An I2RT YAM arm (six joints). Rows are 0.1 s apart.
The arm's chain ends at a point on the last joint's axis. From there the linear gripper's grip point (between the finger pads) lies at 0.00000 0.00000 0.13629 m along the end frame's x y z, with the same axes.
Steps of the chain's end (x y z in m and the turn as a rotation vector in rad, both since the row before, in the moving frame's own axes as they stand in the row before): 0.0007, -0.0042, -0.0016, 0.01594, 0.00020, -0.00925; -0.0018, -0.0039, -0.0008, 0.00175, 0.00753, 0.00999; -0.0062, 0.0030, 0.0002, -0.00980, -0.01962, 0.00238; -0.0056, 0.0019, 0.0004, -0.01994, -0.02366, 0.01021
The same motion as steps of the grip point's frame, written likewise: 0.0007, -0.0064, -0.0016, 0.01594, 0.00020, -0.00925; -0.0008, -0.0041, -0.0008, 0.00175, 0.00753, 0.00999; -0.0089, 0.0043, 0.0002, -0.00980, -0.01962, 0.00238; -0.0088, 0.0046, 0.0003, -0.01994, -0.02366, 0.01021
